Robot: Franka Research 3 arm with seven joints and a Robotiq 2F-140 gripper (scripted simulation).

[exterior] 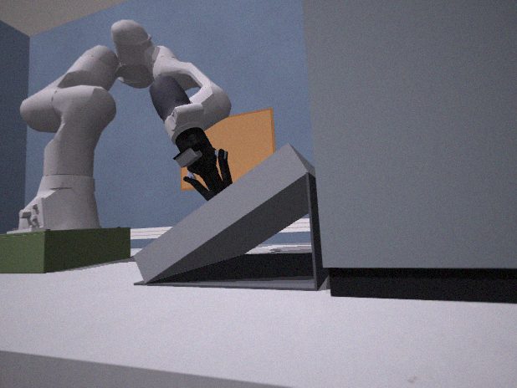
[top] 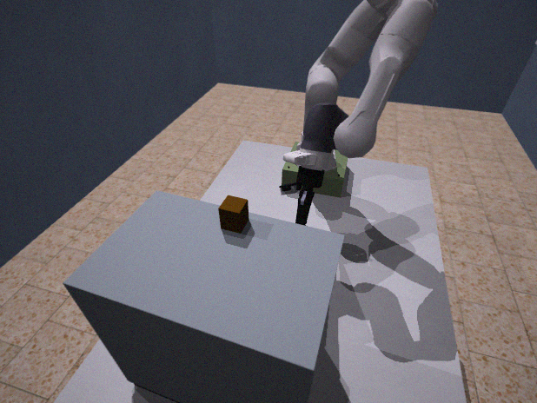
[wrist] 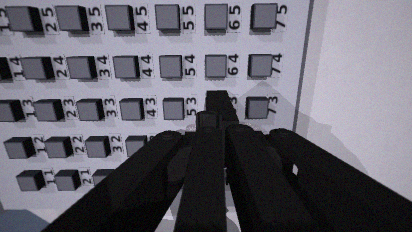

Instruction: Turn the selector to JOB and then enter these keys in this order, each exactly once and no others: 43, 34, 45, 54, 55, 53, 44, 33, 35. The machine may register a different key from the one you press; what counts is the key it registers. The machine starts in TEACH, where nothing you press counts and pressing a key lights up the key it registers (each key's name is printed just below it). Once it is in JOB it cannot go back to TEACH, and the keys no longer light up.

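Right now my hand is 2 cm short of the key 64, 3 cm to the left of it and 3 cm above it. Round my hand: key 73 (1 cm behind, 5 cm below); key 53 (5 cm ahead, 2 cm below); key 62 (2 cm ahead, 4 cm to the left, 3 cm below).
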